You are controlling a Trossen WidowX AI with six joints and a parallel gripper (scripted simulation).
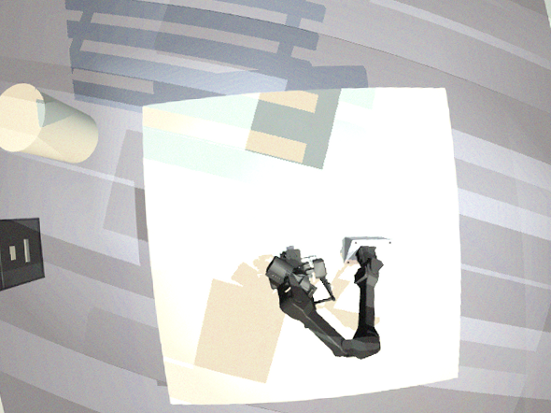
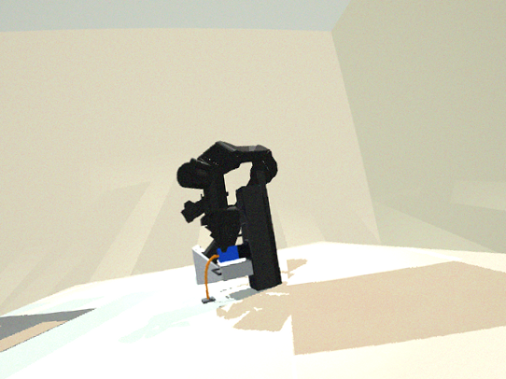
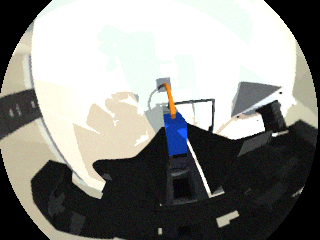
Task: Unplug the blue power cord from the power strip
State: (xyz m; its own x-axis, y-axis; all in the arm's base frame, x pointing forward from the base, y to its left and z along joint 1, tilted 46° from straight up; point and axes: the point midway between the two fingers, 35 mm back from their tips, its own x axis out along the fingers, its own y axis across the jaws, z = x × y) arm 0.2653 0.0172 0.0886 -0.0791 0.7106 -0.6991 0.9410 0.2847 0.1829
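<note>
My gripper tip is now 1 cm past the blue plug and 3 cm to the right of it.
</note>
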